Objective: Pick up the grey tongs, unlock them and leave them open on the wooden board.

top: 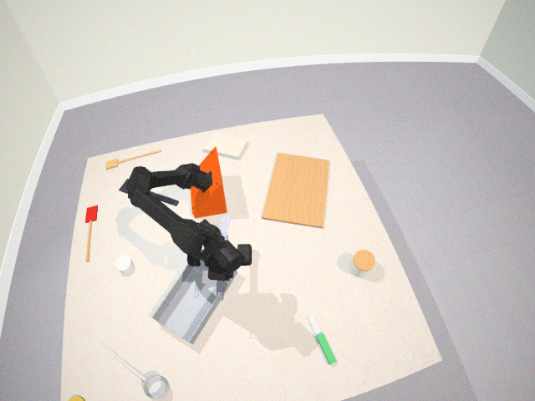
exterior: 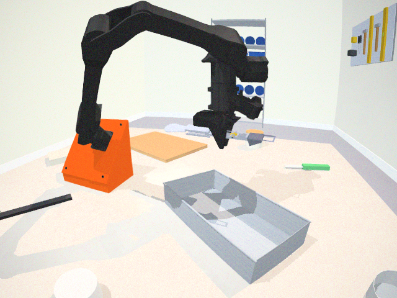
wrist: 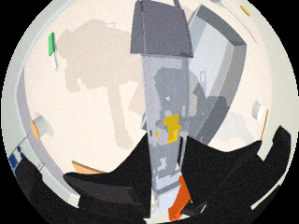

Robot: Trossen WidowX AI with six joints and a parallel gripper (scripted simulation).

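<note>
My gripper tip is now 30 mm short of the yellow lock piece, 10 mm to the left of it and 40 mm below it. The rest, counted from my gripper tip: white cup 110 mm behind, 400 mm to the right, 110 mm below; grey roasting tin 50 mm ahead, 120 mm to the right, 100 mm below; green-handled tool 250 mm ahead, 270 mm to the left, 120 mm below.
</note>
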